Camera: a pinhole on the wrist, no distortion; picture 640 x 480 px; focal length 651.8 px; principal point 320.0 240.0 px. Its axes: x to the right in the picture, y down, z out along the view. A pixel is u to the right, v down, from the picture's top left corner.
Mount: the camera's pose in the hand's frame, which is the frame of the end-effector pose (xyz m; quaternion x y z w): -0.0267 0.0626 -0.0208 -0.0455 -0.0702 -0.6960 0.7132
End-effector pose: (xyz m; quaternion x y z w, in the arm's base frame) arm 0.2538 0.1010 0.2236 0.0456 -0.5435 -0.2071 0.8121
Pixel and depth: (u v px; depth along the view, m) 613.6 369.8 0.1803
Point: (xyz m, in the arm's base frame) 0.1043 0.1369 0.3005
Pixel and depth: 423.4 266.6 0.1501
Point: 0.1454 0.1887 0.2737
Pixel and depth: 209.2 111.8 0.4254
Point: -0.0762 0.3910 0.3291
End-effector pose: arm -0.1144 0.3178 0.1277 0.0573 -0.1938 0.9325 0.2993
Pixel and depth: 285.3 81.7 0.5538
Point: -0.0742 -0.1168 0.5027
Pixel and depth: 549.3 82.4 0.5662
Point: 0.0535 0.0314 0.6218
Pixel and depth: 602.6 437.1 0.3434
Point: -0.1577 0.2364 0.4685
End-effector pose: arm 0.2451 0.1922 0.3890 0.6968 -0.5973 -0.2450 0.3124
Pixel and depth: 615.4 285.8 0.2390
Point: 0.0791 0.1755 0.2253
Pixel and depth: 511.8 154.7 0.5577
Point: -0.1627 0.2291 -0.0014
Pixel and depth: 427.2 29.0 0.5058
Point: -0.1764 0.3216 0.0920
